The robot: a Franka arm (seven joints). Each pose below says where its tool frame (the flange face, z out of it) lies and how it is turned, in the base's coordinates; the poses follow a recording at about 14 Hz.
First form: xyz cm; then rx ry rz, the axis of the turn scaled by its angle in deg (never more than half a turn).
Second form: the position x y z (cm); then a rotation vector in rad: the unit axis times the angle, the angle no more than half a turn. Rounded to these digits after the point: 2 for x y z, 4 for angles.
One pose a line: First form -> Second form
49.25 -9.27 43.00 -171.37 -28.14 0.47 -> 49.25 -9.27 43.00 -2.9910 -0.4911 0.0082
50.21 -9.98 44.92 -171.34 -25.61 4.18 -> 50.21 -9.98 44.92 -2.9904 -0.4470 0.0730
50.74 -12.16 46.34 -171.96 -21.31 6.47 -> 50.74 -12.16 46.34 -3.0013 -0.3719 0.1129
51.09 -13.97 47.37 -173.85 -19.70 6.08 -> 51.09 -13.97 47.37 -3.0343 -0.3438 0.1061
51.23 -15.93 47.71 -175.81 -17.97 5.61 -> 51.23 -15.93 47.71 -3.0685 -0.3136 0.0979
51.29 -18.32 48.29 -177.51 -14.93 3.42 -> 51.29 -18.32 48.29 -3.0981 -0.2606 0.0597
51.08 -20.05 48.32 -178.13 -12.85 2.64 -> 51.08 -20.05 48.32 -3.1090 -0.2243 0.0461
